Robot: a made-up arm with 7 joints.
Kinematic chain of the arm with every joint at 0, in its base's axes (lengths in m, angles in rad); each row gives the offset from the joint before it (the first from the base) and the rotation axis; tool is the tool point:
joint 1: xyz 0 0.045 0 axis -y
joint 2: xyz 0 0.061 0 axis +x
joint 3: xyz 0 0 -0.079 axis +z
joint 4: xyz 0 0 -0.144 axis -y
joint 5: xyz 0 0 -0.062 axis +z
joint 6: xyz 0 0 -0.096 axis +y
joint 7: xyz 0 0 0 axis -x
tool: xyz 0 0 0
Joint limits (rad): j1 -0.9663..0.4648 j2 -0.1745..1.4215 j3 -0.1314..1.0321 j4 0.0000..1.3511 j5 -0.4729..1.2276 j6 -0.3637..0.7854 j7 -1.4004..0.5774
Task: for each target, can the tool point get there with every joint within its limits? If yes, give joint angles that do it. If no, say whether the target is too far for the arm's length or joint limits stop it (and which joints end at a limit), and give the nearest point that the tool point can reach.
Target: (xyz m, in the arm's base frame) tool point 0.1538 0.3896 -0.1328
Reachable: yes | joints 0.2490 0.9848 0.1538 0.8401 0.2493 0.0389 -0.7010
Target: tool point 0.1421 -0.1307 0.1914
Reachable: no: joint limits stop it (at a limit: joint 1, joint 2, joint 3, joint 4) | nearest point 0.2487 0.0414 -0.1550 | short by 0.401 m
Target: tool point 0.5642 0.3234 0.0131
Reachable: no: too far | nearest point 0.2236 0.2784 -0.1018 | short by 0.362 m
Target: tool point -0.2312 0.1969 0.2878
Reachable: no: joint limits stop it (at a limit: joint 1, joint 2, joint 3, joint 4) | nearest point 0.0292 0.3803 0.1182 | short by 0.361 m
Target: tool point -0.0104 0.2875 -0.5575
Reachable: no: too far | nearest point -0.0068 0.2239 -0.3622 | short by 0.205 m
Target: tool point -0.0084 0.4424 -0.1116
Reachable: yes | joints -0.8190 1.1023 0.8026 0.7619 0.3671 -0.2700 -0.1479
